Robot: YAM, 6 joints.
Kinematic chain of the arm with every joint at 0, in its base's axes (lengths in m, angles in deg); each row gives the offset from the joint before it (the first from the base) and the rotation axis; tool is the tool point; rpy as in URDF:
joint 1: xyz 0 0 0.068 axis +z
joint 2: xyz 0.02 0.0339 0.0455 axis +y
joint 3: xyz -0.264 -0.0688 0 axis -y
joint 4: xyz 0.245 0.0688 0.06 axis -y
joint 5: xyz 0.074 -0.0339 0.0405 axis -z
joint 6: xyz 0.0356 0 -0.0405 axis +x
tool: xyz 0 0 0 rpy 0 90 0
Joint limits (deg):
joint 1: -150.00..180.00
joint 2: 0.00..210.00
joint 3: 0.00..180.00
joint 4: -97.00..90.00
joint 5: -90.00..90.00
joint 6: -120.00..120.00
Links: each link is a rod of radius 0.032 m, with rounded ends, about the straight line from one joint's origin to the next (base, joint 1, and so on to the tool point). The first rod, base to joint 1, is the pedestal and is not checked.
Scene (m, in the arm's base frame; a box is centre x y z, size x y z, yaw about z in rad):
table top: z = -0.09
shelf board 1: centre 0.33 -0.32 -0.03 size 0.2 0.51 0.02 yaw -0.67
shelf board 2: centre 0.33 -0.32 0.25 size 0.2 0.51 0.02 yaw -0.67
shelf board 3: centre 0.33 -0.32 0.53 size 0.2 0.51 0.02 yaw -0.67
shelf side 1: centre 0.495 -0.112 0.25 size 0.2 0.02 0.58 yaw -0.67
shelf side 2: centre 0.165 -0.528 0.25 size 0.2 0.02 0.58 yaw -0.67
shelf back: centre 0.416 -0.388 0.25 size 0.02 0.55 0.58 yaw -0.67
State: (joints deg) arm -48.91 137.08 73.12 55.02 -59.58 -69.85
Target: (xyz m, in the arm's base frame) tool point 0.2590 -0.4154 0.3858
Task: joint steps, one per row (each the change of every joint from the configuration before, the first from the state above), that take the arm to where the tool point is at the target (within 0.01 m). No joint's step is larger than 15 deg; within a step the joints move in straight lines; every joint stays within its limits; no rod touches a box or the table.
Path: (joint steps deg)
1: -2.20 -7.33 -12.42 0.14 -2.32 0.00
2: -2.20 -7.32 -12.43 0.14 -2.33 0.00
3: -2.20 -7.33 -12.42 0.15 -2.32 0.00
4: -2.20 -7.33 -12.43 0.14 -2.33 0.00
5: -7.27 -9.82 10.62 1.55 1.81 0.00
6: -7.26 -9.82 10.62 1.56 1.80 0.00
7: -7.27 -9.82 10.62 1.56 1.80 0.00
8: 4.53 11.07 12.84 -1.42 2.56 0.00
9: 4.53 11.07 12.84 -1.41 2.56 0.00
10: 4.53 11.07 12.84 -1.42 2.56 0.00
11: 4.52 11.07 12.84 -1.41 2.56 0.00

